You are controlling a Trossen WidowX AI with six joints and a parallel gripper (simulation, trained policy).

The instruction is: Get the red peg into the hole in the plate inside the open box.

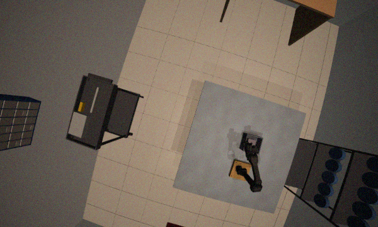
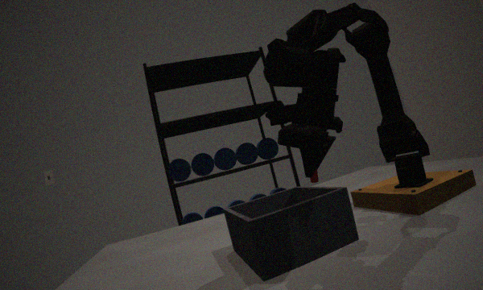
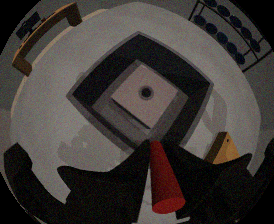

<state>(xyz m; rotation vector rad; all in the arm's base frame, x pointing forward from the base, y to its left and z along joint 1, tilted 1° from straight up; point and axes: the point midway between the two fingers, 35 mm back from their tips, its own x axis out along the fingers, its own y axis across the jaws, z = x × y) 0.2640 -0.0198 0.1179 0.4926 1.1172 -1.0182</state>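
The red peg is 30 mm above my gripper tip and 10 mm to the left of it. Also, from my gripper tip: plate (90 mm below, 70 mm to the right, 40 mm ahead); then dark box (110 mm below, 70 mm to the right, 40 mm ahead).
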